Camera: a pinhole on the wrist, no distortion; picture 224 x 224 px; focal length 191.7 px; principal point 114.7 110.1 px. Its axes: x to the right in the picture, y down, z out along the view. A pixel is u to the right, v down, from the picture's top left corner.
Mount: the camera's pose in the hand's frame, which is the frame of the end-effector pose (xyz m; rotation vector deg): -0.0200 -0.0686 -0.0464 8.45 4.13 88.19
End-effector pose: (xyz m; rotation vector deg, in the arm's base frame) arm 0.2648 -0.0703 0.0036 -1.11 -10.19 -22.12
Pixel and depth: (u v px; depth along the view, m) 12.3 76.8 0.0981
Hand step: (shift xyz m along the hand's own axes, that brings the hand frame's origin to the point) 0.0089 -0.1263 0.0458
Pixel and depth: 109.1 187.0 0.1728
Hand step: -0.0647 -0.0805 0.1340
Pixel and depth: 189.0 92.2 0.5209
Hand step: 0.1070 0.1057 0.4712
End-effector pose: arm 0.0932 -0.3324 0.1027 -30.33 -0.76 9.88
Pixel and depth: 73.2 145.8 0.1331
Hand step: -0.0269 -0.1034 0.0874
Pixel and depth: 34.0 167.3 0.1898
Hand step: -0.0522 -0.1565 0.1456
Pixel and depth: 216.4 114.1 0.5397
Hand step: 0.0530 0.1906 0.5021
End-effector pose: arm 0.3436 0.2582 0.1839 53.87 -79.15 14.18
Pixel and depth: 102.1 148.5 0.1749
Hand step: -0.0307 -0.0879 0.1310
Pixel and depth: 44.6 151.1 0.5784
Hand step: -0.0687 -0.3056 0.5333
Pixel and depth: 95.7 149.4 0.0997
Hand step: -0.0267 -0.0829 0.0546
